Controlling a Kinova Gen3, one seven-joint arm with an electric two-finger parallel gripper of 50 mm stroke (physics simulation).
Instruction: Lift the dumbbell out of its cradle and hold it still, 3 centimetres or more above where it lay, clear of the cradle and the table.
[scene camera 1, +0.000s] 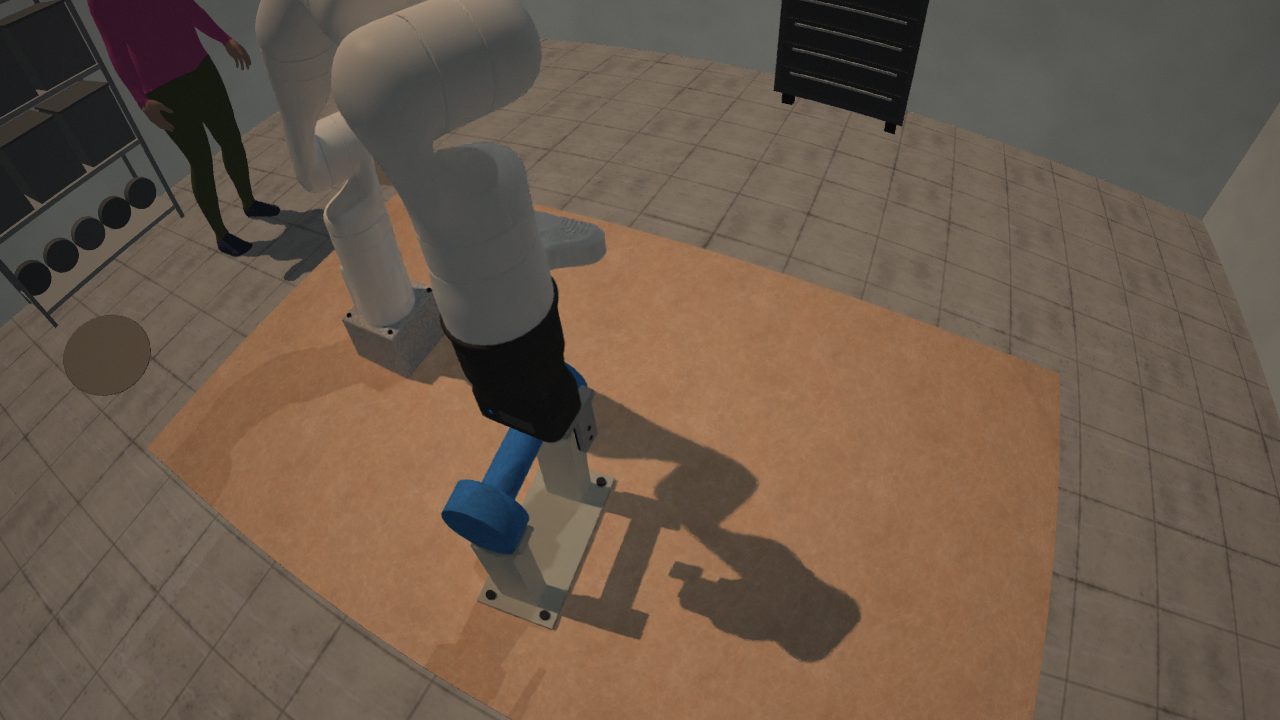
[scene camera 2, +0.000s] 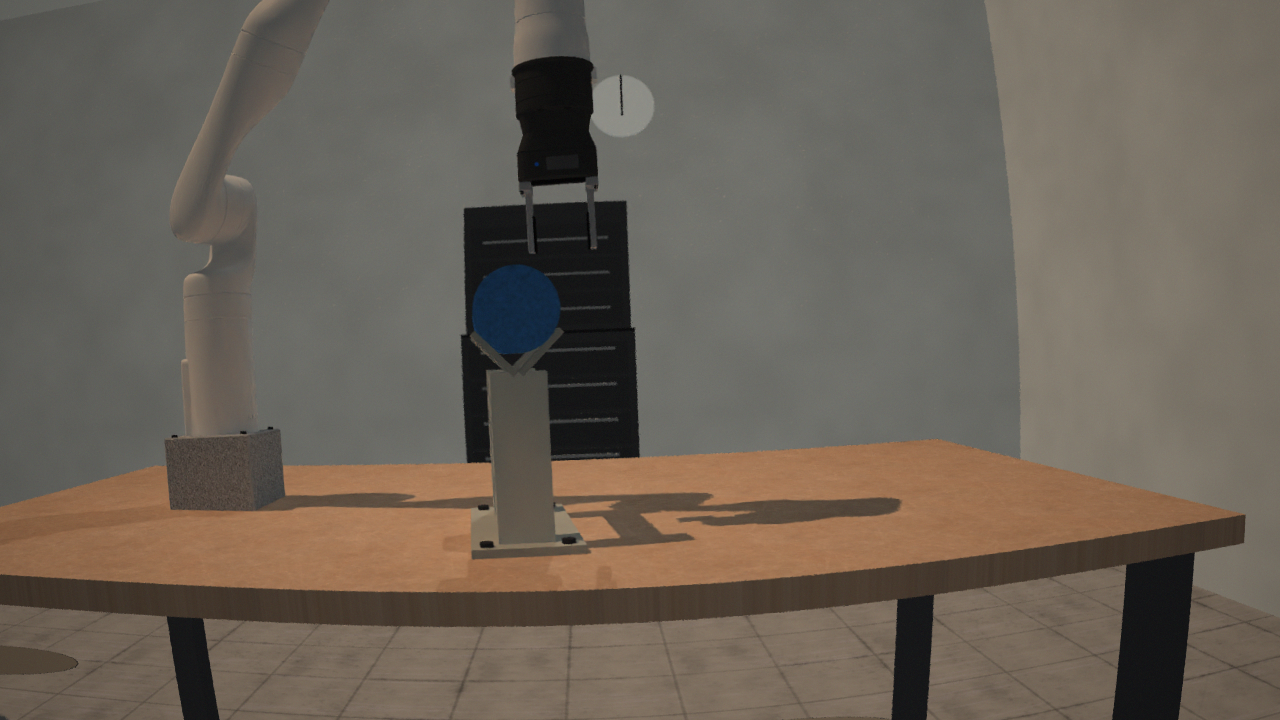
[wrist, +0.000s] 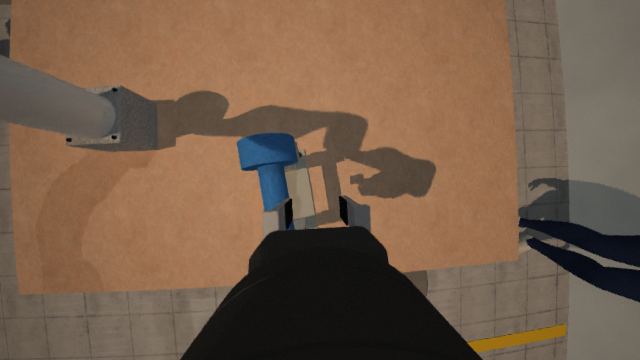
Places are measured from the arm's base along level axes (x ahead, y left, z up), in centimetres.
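Pixels of known places: gripper, between the fingertips: (scene camera 1: 558, 430) (scene camera 2: 562, 250) (wrist: 316, 207); arm's base, origin of its link: (scene camera 1: 388, 306) (scene camera 2: 225, 433) (wrist: 94, 117).
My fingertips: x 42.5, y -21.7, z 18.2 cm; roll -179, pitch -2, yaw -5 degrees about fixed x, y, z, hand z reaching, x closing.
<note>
Ahead of a thing's pixels: the offset from my fingertips to its top centre. Level surfaces: height alone.
The blue dumbbell {dx -5.1, dy -0.4, dz -2.2 cm} (scene camera 1: 484, 514) (scene camera 2: 516, 308) (wrist: 267, 150) lies level in the V-shaped rests of the pale cradle {dx -5.1, dy -0.4, dz -7.7 cm} (scene camera 1: 562, 548) (scene camera 2: 520, 456) (wrist: 301, 194). My gripper (scene camera 2: 563, 249) (wrist: 316, 207) points down, open and empty. In scene camera 2 its fingertips stand above the level of the dumbbell's head and a little to the right of its centre. In the wrist view the left finger overlaps the blue handle, and the gap between the fingers lies mostly to the handle's right. In scene camera 1 the black gripper body hides part of the handle and most of the far head.
The cradle is bolted to the tan table top {dz -27.1 cm} (scene camera 1: 850, 402) (scene camera 2: 805, 555) (wrist: 400, 75). The arm's grey base block (scene camera 1: 398, 335) (scene camera 2: 223, 470) (wrist: 137, 120) stands left of the cradle in scene camera 2. A black drawer cabinet (scene camera 1: 850, 58) (scene camera 2: 617, 394) stands beyond the table.
</note>
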